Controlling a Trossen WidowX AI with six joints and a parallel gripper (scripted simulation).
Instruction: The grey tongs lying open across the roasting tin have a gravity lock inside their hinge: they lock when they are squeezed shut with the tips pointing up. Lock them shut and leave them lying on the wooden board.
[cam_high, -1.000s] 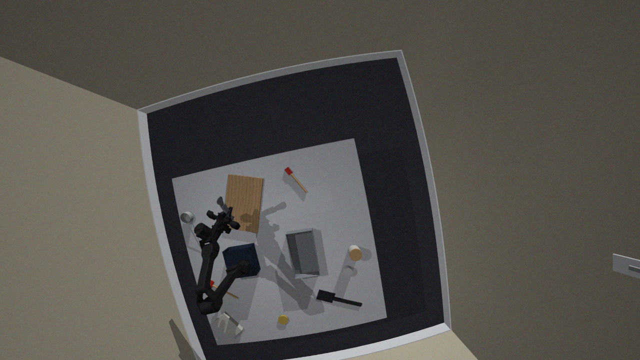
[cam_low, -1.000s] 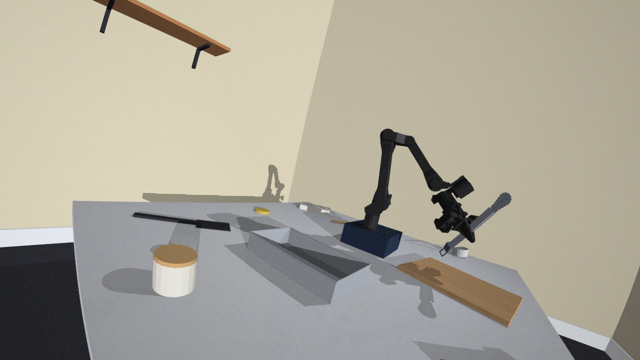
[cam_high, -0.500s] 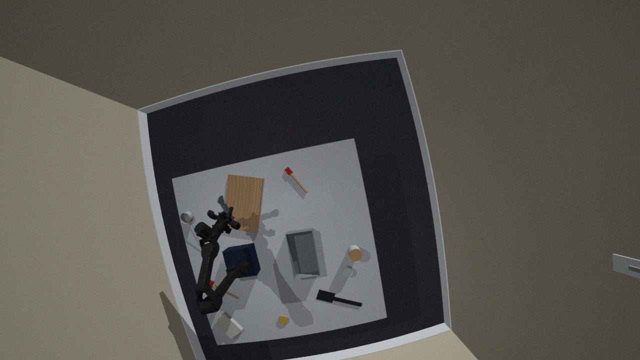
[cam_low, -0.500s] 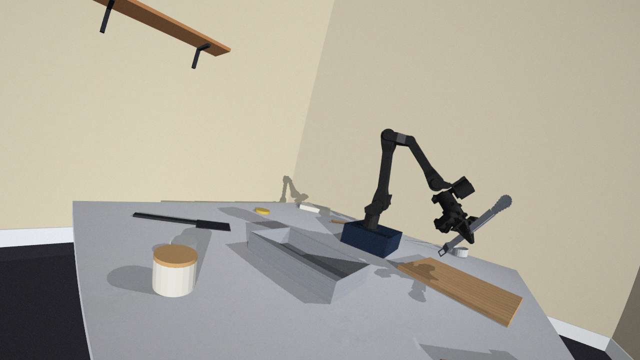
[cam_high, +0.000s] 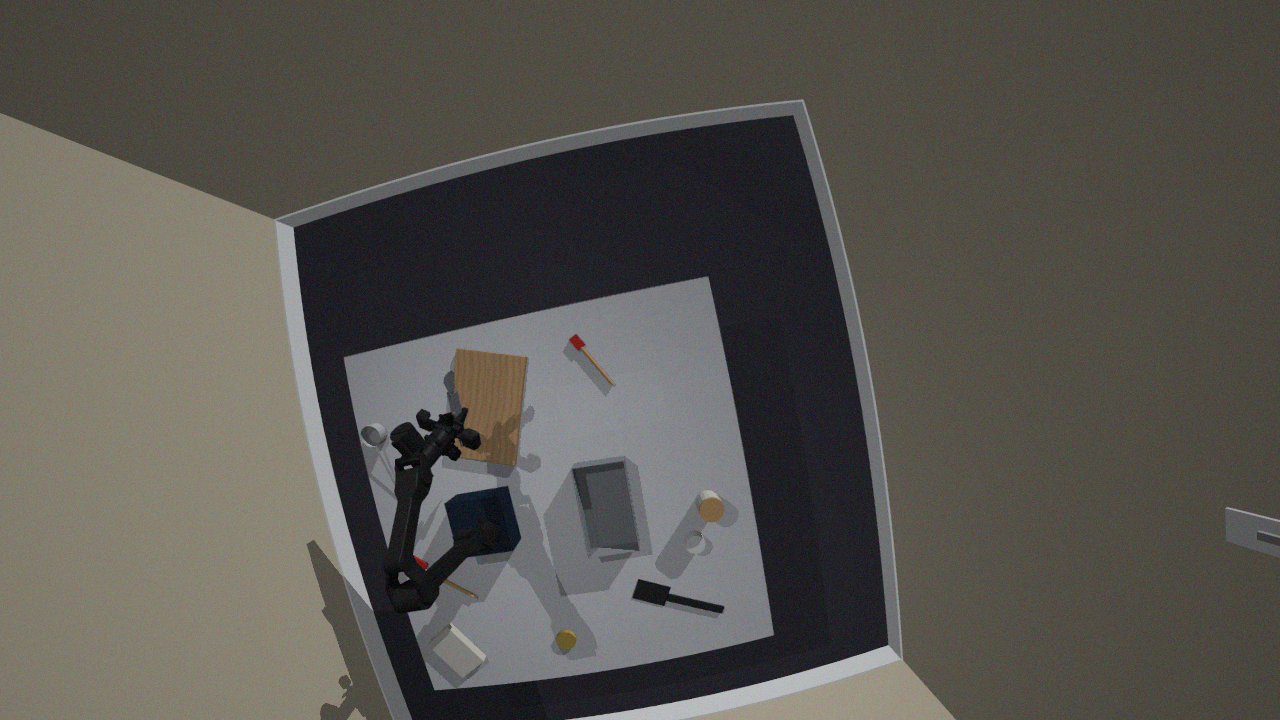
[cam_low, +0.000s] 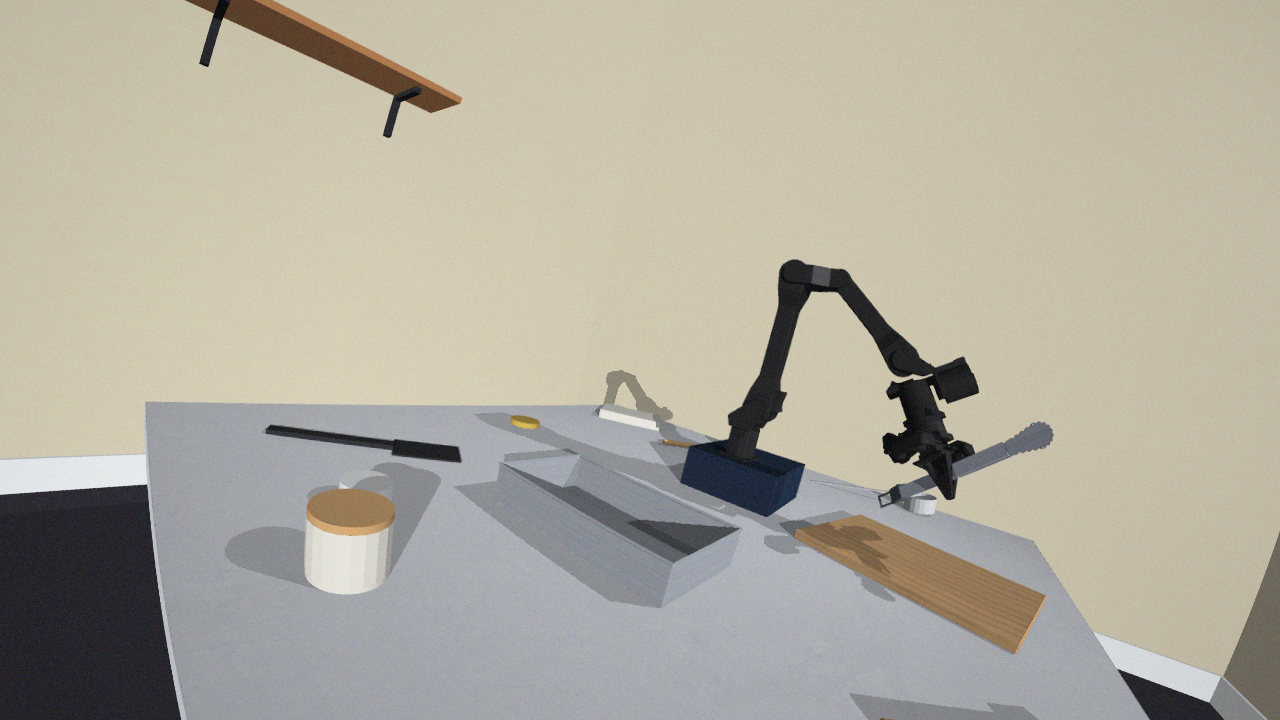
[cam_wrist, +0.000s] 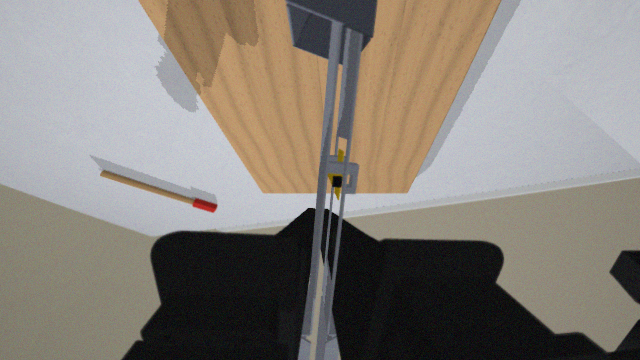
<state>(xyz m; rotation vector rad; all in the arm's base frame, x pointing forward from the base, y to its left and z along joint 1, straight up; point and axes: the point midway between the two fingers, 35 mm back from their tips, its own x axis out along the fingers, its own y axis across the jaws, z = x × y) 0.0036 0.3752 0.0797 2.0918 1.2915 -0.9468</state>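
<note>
Now: the wooden board 12 cm below my gripper tip and 1 cm to the right of it. The rest, counted from my gripper tip: lidded canister (69 cm ahead, 41 cm to the right, 10 cm below); red-tipped tool (36 cm ahead, 12 cm to the left, 12 cm below); roasting tin (37 cm to the right, 36 cm ahead, 10 cm below).
</note>
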